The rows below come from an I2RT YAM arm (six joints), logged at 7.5 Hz.
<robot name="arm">
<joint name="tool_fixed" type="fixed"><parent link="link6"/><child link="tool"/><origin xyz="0 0 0" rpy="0 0 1.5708"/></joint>
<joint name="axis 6" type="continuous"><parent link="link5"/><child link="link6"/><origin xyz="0.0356 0 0.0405" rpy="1.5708 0 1.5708"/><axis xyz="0 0 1"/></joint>
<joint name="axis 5" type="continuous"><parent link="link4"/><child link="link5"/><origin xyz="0.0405 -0.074 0.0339" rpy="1.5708 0 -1.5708"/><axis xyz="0 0 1"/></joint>
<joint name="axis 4" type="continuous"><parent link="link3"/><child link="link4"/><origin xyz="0.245 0.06 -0.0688" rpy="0 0 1.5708"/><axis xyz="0 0 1"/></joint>
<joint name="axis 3" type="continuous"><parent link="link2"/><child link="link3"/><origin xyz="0 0.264 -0.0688" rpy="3.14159 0 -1.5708"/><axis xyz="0 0 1"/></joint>
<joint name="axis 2" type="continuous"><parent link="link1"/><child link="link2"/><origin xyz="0.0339 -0.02 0.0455" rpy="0 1.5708 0"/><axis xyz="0 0 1"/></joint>
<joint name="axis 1" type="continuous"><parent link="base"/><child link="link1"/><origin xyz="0 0 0.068" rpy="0 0 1.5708"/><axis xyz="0 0 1"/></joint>
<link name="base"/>
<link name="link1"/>
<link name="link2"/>
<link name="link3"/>
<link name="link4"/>
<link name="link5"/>
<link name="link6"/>
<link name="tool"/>
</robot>
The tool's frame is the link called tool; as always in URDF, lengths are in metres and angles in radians. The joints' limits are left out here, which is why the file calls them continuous.
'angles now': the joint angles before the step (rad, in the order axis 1, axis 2, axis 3, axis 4, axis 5, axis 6). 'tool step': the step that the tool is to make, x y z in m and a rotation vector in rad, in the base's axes. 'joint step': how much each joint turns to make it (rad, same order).
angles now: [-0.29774, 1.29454, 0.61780, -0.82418, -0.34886, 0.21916]
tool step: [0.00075, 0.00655, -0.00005, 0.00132, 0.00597, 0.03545]
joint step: [0.03546, -0.00001, -0.00002, -0.00611, 0.00038, -0.00002]
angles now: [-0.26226, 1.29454, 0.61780, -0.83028, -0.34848, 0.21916]
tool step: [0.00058, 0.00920, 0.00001, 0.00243, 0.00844, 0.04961]
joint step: [0.04956, -0.00038, 0.00001, -0.00917, -0.00038, -0.00003]
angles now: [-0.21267, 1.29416, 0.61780, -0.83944, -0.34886, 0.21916]
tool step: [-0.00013, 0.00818, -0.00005, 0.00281, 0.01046, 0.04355]
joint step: [0.04389, 0.00001, 0.00000, -0.01065, -0.00076, 0.00041]
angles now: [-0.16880, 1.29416, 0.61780, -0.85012, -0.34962, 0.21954]
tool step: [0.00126, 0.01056, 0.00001, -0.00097, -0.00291, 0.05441]
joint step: [0.05872, 0.00003, 0.00000, 0.00460, 0.00076, 0.00456]
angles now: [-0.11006, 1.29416, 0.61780, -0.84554, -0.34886, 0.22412]
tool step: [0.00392, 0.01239, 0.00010, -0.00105, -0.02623, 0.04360]
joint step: [0.06903, 0.00036, -0.00039, 0.03622, 0.00076, 0.02705]
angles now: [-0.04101, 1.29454, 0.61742, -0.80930, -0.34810, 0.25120]
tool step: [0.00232, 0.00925, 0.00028, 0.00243, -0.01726, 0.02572]
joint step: [0.04960, -0.00001, 0.00001, 0.02592, -0.00038, 0.02557]
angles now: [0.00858, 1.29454, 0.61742, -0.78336, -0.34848, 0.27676]
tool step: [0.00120, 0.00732, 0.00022, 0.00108, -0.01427, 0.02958]
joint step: [0.03855, -0.00001, 0.00000, 0.01755, 0.00039, 0.00956]
